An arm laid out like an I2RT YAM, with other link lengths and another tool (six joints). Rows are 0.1 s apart.
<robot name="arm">
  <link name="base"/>
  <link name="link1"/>
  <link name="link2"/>
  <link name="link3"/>
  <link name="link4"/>
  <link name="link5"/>
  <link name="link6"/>
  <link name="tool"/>
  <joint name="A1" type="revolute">
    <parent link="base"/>
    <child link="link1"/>
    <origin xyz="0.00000 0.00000 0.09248" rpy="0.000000 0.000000 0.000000"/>
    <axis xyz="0 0 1"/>
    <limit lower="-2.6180" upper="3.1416"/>
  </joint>
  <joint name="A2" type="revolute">
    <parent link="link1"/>
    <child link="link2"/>
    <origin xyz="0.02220 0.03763 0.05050" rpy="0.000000 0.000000 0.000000"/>
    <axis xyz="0 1 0"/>
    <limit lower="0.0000" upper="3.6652"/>
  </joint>
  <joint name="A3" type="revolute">
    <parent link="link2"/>
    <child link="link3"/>
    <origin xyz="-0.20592 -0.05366 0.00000" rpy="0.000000 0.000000 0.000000"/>
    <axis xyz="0 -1 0"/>
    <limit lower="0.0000" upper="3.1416"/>
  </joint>
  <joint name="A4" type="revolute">
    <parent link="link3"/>
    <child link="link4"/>
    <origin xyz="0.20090 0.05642 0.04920" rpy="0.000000 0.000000 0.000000"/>
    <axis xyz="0 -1 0"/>
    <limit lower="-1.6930" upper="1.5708"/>
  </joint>
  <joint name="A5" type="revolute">
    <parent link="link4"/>
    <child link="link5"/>
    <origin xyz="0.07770 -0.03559 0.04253" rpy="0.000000 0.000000 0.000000"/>
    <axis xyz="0 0 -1"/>
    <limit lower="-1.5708" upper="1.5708"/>
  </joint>
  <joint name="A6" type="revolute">
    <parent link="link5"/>
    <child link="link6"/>
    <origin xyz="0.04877 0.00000 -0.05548" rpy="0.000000 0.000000 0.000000"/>
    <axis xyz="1 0 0"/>
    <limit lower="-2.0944" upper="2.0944"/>
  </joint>
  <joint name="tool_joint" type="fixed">
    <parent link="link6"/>
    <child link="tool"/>
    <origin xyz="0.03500 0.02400 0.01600" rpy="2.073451 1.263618 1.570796"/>
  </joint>
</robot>
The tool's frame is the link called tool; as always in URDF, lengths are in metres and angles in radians.
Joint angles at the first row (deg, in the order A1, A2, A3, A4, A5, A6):
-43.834 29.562 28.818 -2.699 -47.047 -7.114
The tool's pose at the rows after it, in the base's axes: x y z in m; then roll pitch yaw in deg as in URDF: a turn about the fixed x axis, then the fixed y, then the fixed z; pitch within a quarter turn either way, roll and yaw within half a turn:
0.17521 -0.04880 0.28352 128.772 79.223 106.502
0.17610 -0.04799 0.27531 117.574 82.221 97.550
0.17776 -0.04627 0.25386 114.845 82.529 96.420
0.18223 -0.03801 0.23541 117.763 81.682 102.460
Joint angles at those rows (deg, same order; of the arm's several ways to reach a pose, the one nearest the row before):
-43.832 31.508 28.775 -0.185 -50.498 -9.234
-43.833 31.812 24.840 7.246 -52.597 -9.606
-43.134 32.272 18.632 14.503 -53.473 -9.453
-39.878 34.264 14.110 20.406 -53.364 -9.082

